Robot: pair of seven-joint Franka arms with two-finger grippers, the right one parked.
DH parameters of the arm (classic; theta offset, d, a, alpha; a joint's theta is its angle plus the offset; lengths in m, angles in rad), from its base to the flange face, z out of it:
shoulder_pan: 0 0.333 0 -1.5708
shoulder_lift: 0 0 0 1.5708
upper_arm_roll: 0 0.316 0.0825 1.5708
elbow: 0 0 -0.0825 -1.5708
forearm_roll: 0 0.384 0 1.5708
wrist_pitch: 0 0 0.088 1.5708
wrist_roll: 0 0.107 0 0
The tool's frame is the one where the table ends.
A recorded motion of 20 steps. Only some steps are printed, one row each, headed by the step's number.
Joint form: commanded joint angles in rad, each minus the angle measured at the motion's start. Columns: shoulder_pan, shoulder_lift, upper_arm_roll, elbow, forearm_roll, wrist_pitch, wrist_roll.
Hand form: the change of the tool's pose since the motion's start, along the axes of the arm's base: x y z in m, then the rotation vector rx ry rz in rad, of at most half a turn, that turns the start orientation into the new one. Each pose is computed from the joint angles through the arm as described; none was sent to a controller.
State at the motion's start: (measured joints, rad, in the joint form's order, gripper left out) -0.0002 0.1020 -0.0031 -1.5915 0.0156 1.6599 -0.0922
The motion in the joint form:
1: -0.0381 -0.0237 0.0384 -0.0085 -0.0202 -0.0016 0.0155
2: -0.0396 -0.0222 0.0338 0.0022 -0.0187 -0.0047 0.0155
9: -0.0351 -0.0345 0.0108 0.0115 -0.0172 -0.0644 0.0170
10: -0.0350 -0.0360 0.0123 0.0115 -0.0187 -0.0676 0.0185
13: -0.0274 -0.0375 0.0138 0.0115 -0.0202 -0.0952 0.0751
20: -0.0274 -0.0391 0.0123 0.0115 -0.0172 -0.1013 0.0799
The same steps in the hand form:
1: -0.0064 -0.0026 0.0097 -0.0174 -0.0135 -0.0130
2: -0.0057 -0.0060 0.0137 -0.0163 -0.0195 -0.0193
9: -0.0149 -0.0159 0.0202 -0.0167 0.0188 -0.0392
10: -0.0156 -0.0151 0.0208 -0.0181 0.0205 -0.0389
13: -0.0190 -0.0100 0.0194 -0.0228 0.0468 -0.0861
20: -0.0201 -0.0105 0.0198 -0.0203 0.0515 -0.0925

